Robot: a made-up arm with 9 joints.
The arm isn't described. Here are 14 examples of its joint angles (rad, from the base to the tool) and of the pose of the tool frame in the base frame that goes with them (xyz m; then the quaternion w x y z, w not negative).
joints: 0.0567 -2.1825 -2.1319 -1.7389 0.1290 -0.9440 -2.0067 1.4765 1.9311
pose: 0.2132 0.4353 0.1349 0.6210 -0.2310 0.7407 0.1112
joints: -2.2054 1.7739 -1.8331 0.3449 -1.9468 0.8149 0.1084 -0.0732 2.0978
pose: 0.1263 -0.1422 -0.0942 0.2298 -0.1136 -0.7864 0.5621
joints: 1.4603 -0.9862 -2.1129 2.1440 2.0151 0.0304 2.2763 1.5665 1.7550
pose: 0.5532 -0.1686 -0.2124 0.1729 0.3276 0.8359 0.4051
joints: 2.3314 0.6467 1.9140 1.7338 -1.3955 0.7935 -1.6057 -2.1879 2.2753
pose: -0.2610 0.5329 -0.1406 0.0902 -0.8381 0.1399 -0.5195
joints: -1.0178 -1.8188 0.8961 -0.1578 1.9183 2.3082 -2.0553 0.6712 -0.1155
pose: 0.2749 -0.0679 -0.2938 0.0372 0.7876 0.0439 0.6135
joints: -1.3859 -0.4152 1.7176 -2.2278 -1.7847 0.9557 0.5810 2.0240 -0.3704
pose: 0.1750 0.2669 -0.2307 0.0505 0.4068 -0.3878 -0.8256
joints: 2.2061 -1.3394 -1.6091 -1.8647 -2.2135 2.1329 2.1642 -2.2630 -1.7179
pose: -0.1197 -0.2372 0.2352 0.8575 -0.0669 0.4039 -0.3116
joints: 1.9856 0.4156 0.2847 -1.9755 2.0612 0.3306 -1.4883 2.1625 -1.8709
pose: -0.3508 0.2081 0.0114 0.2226 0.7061 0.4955 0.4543
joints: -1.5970 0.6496 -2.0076 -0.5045 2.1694 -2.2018 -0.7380 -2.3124 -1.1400
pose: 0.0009 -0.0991 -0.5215 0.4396 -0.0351 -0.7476 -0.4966
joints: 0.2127 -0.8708 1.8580 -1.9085 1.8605 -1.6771 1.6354 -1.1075 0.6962
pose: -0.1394 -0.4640 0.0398 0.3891 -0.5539 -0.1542 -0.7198
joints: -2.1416 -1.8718 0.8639 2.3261 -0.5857 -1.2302 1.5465 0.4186 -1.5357
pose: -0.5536 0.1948 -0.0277 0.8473 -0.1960 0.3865 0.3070
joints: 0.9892 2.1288 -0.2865 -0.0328 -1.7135 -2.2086 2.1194 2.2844 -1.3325
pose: 0.7092 -0.2930 0.0643 0.1512 0.1314 -0.9774 -0.0670
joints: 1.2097 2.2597 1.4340 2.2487 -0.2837 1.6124 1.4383 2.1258 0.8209
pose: 0.1679 0.1962 0.0022 0.1169 -0.9803 -0.0752 -0.1403
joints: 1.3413 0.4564 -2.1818 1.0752 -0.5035 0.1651 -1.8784 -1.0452 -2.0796
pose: -0.1048 -0.6150 0.0013 0.6347 0.2152 -0.5268 0.5228
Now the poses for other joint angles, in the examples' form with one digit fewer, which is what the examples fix.
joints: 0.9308 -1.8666 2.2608 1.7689 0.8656 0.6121 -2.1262 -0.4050 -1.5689
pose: -0.107 -0.397 -0.072 0.303 0.763 0.139 -0.554
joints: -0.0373 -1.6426 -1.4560 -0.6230 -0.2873 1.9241 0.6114 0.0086 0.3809
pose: -0.049 0.469 0.014 0.663 -0.069 0.392 0.634
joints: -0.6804 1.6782 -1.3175 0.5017 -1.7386 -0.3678 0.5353 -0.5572 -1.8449
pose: -0.547 0.071 -0.269 0.387 -0.583 -0.645 0.307
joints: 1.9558 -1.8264 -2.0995 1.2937 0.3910 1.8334 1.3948 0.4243 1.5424
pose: 0.348 -0.195 0.041 0.785 0.430 -0.357 -0.268
